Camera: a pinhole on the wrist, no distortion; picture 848 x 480 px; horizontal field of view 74.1 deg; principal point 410.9 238.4 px. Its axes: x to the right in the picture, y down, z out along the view. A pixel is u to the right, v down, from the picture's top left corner.
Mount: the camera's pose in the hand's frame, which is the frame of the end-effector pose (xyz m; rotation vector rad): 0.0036 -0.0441 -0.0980 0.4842 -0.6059 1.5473
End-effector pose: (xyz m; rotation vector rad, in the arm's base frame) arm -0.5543 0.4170 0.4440 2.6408 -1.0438 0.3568
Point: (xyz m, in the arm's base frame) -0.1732 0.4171 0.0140
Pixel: 517.8 80.8
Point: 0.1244 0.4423 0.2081
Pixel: outside the picture
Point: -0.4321 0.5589 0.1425
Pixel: 526.0 348.9
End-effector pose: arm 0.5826 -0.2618 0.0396 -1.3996 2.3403 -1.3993
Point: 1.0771 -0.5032 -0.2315
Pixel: 726.1 387.1
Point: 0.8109 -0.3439 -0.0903
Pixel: 815.1 425.1
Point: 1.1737 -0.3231 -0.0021
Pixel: outside the picture
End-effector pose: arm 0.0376 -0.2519 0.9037 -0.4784 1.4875 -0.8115
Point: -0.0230 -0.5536 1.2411
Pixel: 30.9 246.4
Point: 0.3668 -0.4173 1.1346
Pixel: 609.9 281.4
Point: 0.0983 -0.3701 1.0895
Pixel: 419.4 319.5
